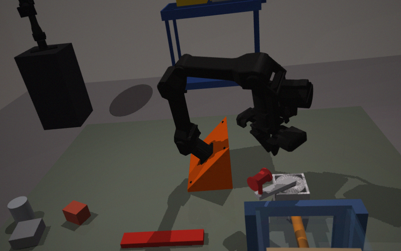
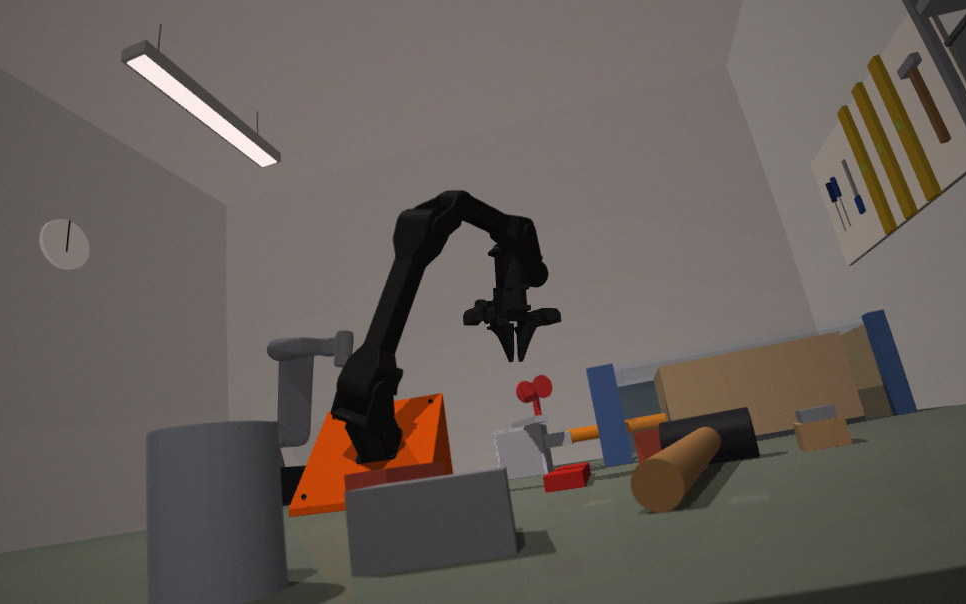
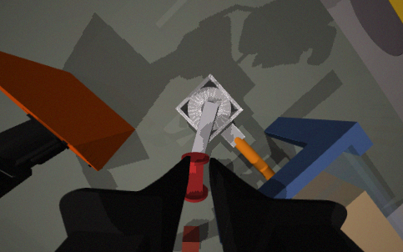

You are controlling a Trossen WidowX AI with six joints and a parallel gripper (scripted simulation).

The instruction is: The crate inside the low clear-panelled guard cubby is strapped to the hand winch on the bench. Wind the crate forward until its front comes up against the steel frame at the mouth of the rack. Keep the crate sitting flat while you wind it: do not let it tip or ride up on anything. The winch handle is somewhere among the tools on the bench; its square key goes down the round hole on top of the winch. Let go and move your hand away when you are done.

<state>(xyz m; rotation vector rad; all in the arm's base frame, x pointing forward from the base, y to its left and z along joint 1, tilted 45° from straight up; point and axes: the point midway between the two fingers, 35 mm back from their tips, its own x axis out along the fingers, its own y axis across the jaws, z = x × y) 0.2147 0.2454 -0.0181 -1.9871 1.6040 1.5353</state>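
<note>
Now: gripper tip 80 mm above the red knob, 40 mm to the left of it and 30 mm short of it. The rest, counted from my gripper tip: frame (140 mm ahead, 100 mm below, 40 mm to the left); then grey crank arm (110 mm below, 10 mm to the right, 10 mm ahead); then grey winch (180 mm below, 40 mm to the left, 30 mm behind).
</note>
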